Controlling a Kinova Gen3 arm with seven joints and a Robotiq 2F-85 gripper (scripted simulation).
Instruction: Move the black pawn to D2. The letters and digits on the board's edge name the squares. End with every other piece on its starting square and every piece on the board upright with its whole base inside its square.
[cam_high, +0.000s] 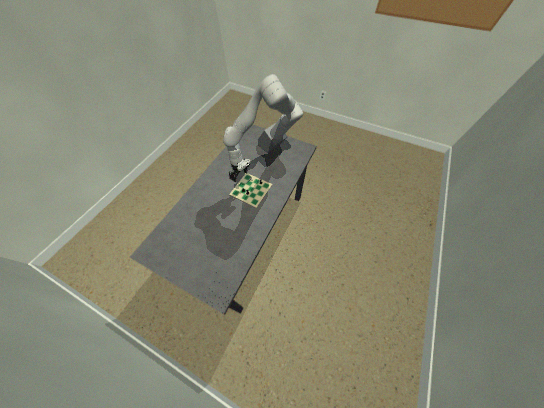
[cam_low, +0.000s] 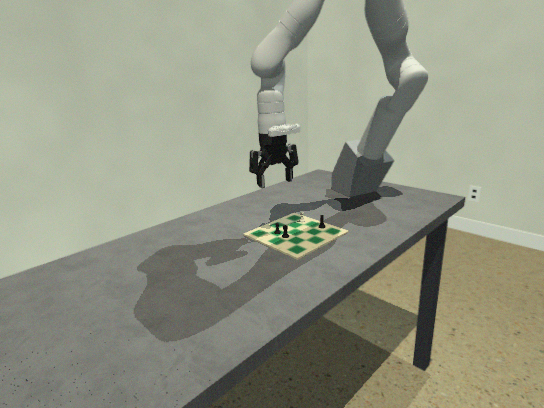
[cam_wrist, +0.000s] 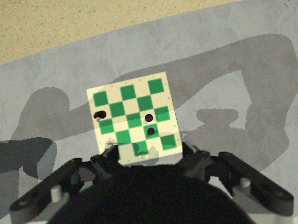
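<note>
The black pawn lies 14 cm below my hand. Round my hand: white piece 14 cm below, 11 cm behind, 1 cm to the left; then green-and-cream chessboard 16 cm below, 4 cm to the left, 3 cm behind.
</note>
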